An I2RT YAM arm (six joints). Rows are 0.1 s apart.
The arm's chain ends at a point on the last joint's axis. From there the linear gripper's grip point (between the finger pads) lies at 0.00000 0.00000 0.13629 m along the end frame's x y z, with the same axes.
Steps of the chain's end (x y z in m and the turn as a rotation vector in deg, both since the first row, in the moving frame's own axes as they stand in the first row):
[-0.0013, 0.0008, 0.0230, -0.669, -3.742, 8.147]
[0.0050, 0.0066, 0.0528, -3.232, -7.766, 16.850]
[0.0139, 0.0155, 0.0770, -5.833, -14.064, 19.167]
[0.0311, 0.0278, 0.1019, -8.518, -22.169, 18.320]
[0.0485, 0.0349, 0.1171, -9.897, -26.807, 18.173]
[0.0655, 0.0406, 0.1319, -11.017, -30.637, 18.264]
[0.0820, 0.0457, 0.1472, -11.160, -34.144, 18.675]
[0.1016, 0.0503, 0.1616, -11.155, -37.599, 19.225]
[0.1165, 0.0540, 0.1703, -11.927, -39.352, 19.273]
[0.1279, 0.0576, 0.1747, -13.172, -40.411, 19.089]
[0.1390, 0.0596, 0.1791, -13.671, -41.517, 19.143]
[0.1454, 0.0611, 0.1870, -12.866, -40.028, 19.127]
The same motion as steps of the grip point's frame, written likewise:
[-0.0103, 0.0018, 0.0227, -0.669, -3.742, 8.147]
[-0.0143, 0.0115, 0.0513, -3.232, -7.766, 16.850]
[-0.0208, 0.0234, 0.0723, -5.833, -14.064, 19.167]
[-0.0224, 0.0389, 0.0905, -8.518, -22.169, 18.320]
[-0.0152, 0.0473, 0.1006, -9.897, -26.807, 18.173]
[-0.0064, 0.0538, 0.1107, -11.017, -30.637, 18.264]
[0.0032, 0.0574, 0.1215, -11.160, -34.144, 18.675]
[0.0163, 0.0600, 0.1312, -11.155, -37.599, 19.225]
[0.0279, 0.0646, 0.1370, -11.927, -39.352, 19.273]
[0.0371, 0.0704, 0.1392, -13.172, -40.411, 19.089]
[0.0461, 0.0729, 0.1417, -13.671, -41.517, 19.143]
[0.0553, 0.0734, 0.1522, -12.866, -40.028, 19.127]

